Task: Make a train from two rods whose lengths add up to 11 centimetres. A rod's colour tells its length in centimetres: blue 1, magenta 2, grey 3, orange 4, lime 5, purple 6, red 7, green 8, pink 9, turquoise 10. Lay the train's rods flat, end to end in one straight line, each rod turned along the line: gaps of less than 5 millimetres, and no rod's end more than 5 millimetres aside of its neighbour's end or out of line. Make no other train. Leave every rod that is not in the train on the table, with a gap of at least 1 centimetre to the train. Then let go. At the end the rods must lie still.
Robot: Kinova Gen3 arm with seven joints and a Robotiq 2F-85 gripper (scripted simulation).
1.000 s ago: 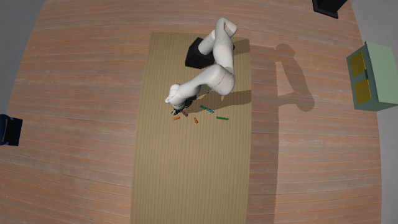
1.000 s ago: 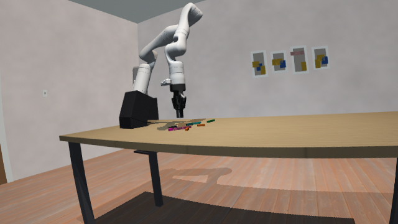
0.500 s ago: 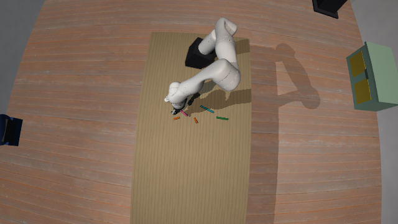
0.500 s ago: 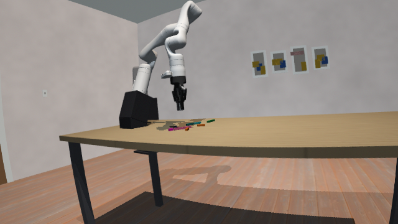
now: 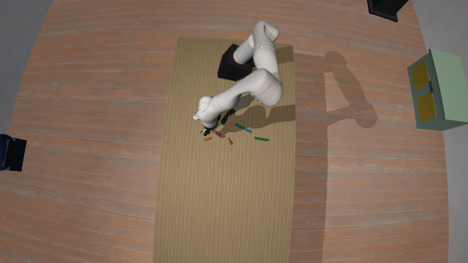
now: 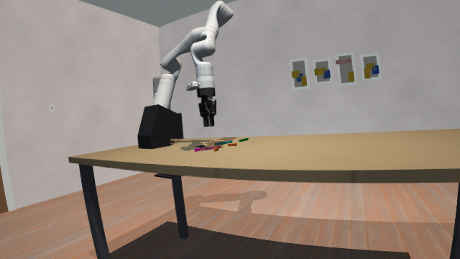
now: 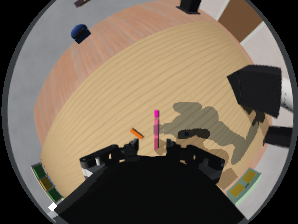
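Now: the pink rod 10 mm to the left of my hand and 100 mm below it. Also, from my hand: magenta rod (30 mm behind, 50 mm to the right, 100 mm below); then turquoise rod (50 mm behind, 170 mm to the left, 100 mm below); then blue rod (80 mm behind, 50 mm to the left, 100 mm below).
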